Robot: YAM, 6 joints.
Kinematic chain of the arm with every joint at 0, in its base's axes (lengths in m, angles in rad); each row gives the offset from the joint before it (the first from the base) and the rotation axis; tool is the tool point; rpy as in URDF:
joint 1: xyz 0 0 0.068 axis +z
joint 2: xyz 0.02 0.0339 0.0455 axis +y
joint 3: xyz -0.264 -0.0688 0 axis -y
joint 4: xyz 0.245 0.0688 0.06 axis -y
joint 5: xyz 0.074 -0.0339 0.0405 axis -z
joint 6: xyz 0.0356 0 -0.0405 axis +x
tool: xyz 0 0 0 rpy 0 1.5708 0
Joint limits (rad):
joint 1: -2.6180..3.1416
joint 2: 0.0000..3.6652
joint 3: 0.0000..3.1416
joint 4: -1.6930..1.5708
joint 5: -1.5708..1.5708
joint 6: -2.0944..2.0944
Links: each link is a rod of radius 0.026 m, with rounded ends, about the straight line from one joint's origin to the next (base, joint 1, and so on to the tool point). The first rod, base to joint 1, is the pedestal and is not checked.
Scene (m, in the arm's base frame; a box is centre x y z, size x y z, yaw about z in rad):
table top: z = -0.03
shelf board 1: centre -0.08 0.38 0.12 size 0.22 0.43 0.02 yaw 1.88
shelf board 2: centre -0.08 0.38 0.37 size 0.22 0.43 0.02 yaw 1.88
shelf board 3: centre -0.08 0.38 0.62 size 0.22 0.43 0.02 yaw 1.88
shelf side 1: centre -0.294 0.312 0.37 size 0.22 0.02 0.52 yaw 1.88
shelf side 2: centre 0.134 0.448 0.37 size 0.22 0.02 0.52 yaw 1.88
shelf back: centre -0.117 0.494 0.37 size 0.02 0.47 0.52 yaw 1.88
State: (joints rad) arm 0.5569 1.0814 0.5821 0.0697 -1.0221 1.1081
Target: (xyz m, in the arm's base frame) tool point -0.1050 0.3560 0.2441
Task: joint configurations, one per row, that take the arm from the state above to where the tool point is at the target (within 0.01 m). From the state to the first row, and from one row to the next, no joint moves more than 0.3 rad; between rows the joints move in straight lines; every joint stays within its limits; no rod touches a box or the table.
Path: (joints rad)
1: 0.8011 1.2021 0.6782 0.0974 -1.0138 1.1081
2: 1.0453 1.3227 0.7743 0.1252 -1.0054 1.1081
3: 1.2895 1.4434 0.8705 0.1529 -0.9971 1.1081
4: 1.5337 1.5640 0.9666 0.1806 -0.9888 1.1081
5: 1.7778 1.6847 1.0627 0.2084 -0.9804 1.1081

